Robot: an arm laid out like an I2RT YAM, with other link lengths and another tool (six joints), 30 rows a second.
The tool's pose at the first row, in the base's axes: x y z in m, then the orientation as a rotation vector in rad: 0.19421 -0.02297 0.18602 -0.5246 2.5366 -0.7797
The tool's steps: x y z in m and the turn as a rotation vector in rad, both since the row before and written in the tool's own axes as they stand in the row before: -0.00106 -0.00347 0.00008 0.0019 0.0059 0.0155; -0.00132 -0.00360 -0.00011 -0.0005 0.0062 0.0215; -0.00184 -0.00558 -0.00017 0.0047 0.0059 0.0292; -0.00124 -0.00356 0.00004 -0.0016 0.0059 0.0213; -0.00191 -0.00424 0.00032 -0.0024 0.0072 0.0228; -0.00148 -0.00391 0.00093 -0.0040 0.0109 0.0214; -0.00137 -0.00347 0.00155 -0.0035 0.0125 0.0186
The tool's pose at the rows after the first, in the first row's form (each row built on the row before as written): 0.19591 -0.02518 0.18834 -0.5021 2.5421 -0.7791; 0.19772 -0.02733 0.19095 -0.4724 2.5492 -0.7735; 0.20027 -0.03084 0.19491 -0.4310 2.5534 -0.7713; 0.20194 -0.03319 0.19734 -0.4020 2.5601 -0.7640; 0.20437 -0.03601 0.20015 -0.3708 2.5681 -0.7556; 0.20661 -0.03907 0.20214 -0.3408 2.5800 -0.7469; 0.20893 -0.04215 0.20334 -0.3138 2.5929 -0.7403
